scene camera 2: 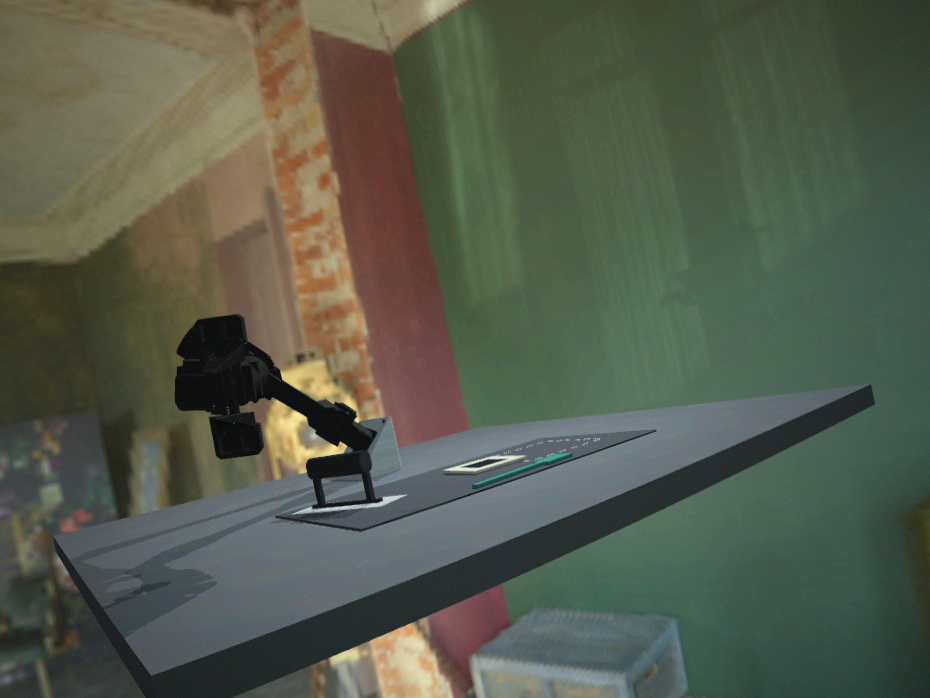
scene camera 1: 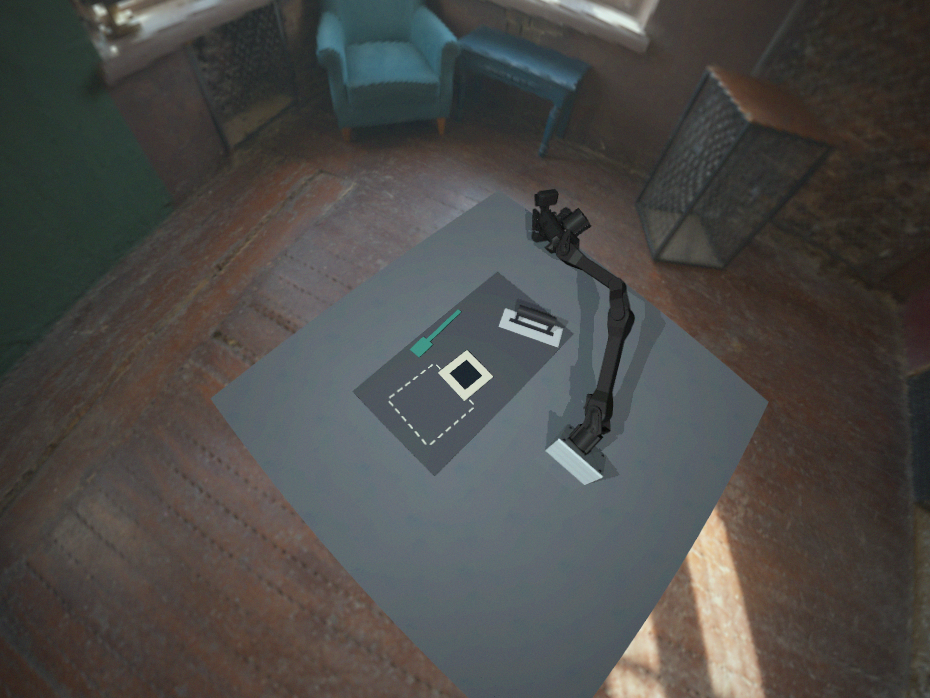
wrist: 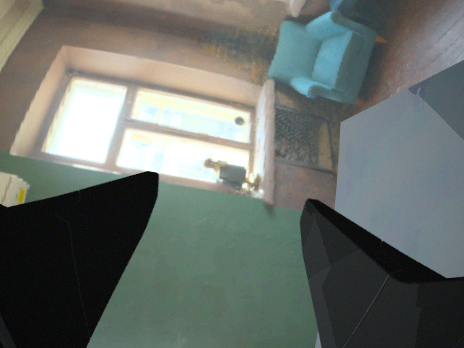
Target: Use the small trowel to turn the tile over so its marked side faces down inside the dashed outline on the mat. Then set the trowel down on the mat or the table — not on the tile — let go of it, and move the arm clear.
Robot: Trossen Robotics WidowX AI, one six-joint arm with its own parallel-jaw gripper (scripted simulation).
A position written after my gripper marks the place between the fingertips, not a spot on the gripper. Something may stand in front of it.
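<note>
My gripper point(scene camera 2: 212, 397) is open and holds nothing, and I see it in scene camera 1 point(scene camera 1: 535, 201) and in the wrist view point(wrist: 231, 197) too. There is a square tile point(scene camera 1: 465, 374), which scene camera 2 point(scene camera 2: 485, 464) also shows me, though in the wrist view the tile is out of frame. I see a dark mat as well, both in scene camera 1 point(scene camera 1: 430, 405) and in scene camera 2 point(scene camera 2: 427, 489).
</note>
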